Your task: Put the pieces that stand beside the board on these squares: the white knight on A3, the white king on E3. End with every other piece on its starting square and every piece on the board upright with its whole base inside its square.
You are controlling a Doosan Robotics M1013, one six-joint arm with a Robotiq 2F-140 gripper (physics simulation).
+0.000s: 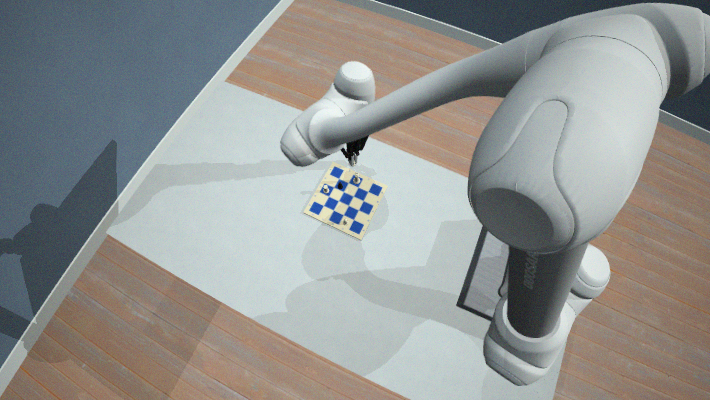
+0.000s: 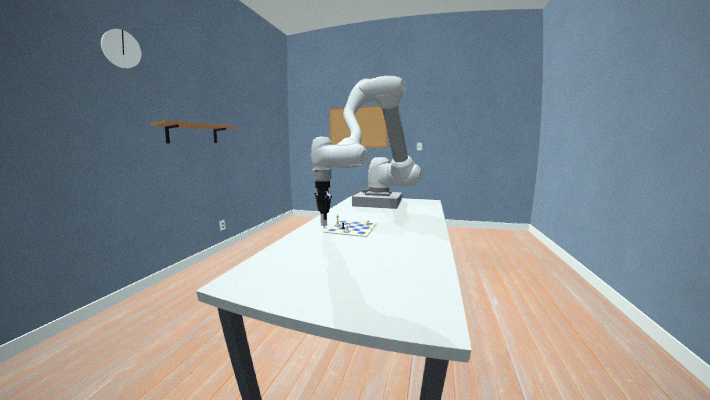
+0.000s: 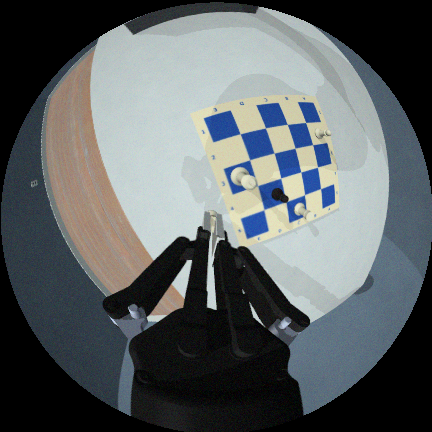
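Seen in the pictures: gripper, between the fingertips: (image 1: pixel 352 161) (image 2: pixel 324 225) (image 3: pixel 210 221); arm's base, origin of its link: (image 2: pixel 378 194).
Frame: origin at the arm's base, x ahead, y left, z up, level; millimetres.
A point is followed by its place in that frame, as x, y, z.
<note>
My gripper (image 1: pixel 353 161) {675, -185, -52} (image 2: pixel 324 221) {675, -185, -52} (image 3: pixel 210 221) {675, -185, -52} is shut on the white knight (image 3: pixel 213 215) {670, -178, -55}, low over the table beside the board's E edge. The fingers hide most of the knight; its base contact is unclear. The board (image 1: pixel 362 237) {537, 59, -60} (image 2: pixel 371 231) (image 3: pixel 198 118) {538, -141, -60} lies flat. The tall white king (image 1: pixel 356 179) {632, -119, -37} (image 2: pixel 337 220) {637, -124, -31} (image 3: pixel 240 176) {629, -127, -32} stands upright on E3. A black piece (image 1: pixel 340 185) {674, -77, -38} (image 2: pixel 343 226) {681, -78, -47} (image 3: pixel 276 194) {675, -85, -49} stands on D4. A white piece (image 1: pixel 326 189) {712, -43, -35} (image 2: pixel 347 229) {721, -46, -48} (image 3: pixel 300 209) {712, -52, -47} stands on C5. A small white piece (image 1: pixel 345 221) {607, 38, -31} (image 3: pixel 319 133) {608, 28, -50} stands on A2.
The white table (image 1: pixel 200 210) {1098, 190, -65} (image 2: pixel 390 280) {1126, 205, -65} (image 3: pixel 150 90) {447, -184, -66} carries the board near one long edge. The grey robot base (image 2: pixel 377 200) {174, 17, -14} stands at the table's far end. A wall shelf (image 2: pixel 192 125) is at the left.
</note>
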